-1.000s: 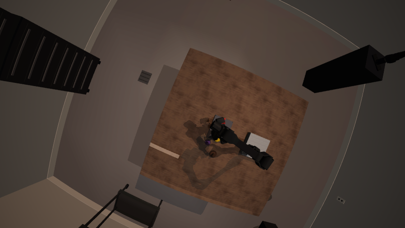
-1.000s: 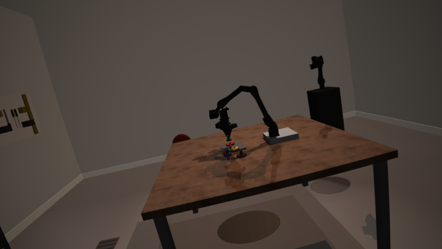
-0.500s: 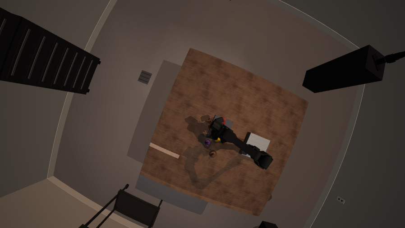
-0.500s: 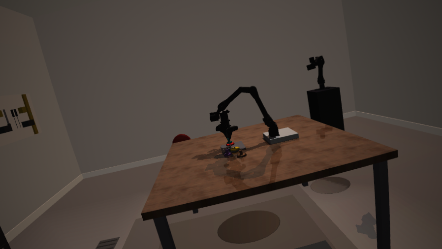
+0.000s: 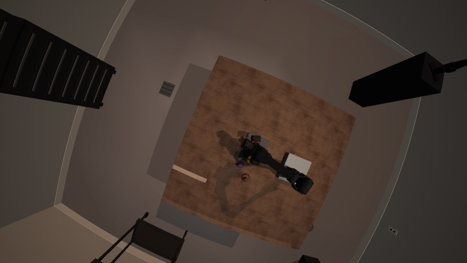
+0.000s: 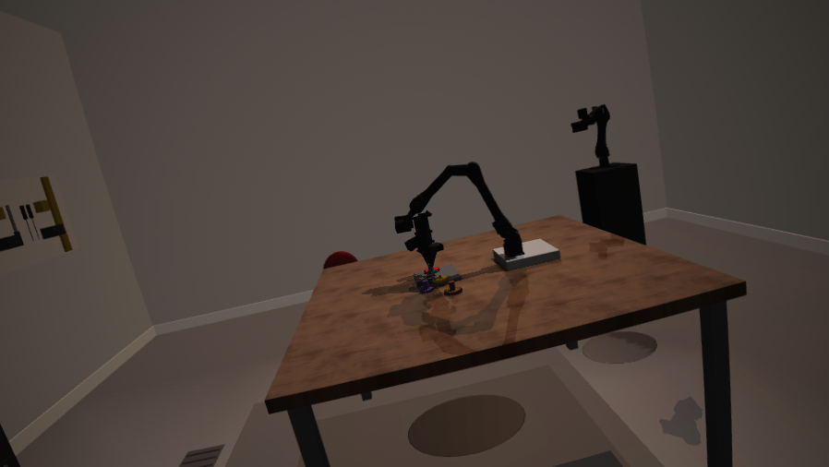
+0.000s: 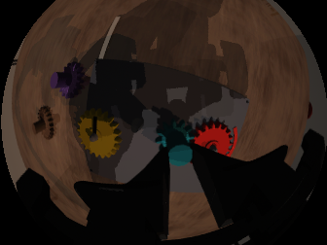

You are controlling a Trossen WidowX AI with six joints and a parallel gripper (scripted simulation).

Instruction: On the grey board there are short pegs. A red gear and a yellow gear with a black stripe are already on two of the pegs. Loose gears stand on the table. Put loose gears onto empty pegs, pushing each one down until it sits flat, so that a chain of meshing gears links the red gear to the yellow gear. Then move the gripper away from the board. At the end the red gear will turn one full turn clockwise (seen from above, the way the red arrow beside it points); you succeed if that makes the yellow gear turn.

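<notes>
The teal gear is 1 cm below my gripper tip. Round my gripper tip: red gear (5 cm to the right, 3 cm below); yellow gear (9 cm to the left, 3 cm below, 2 cm behind); red arrow (9 cm to the right, 4 cm below).
</notes>
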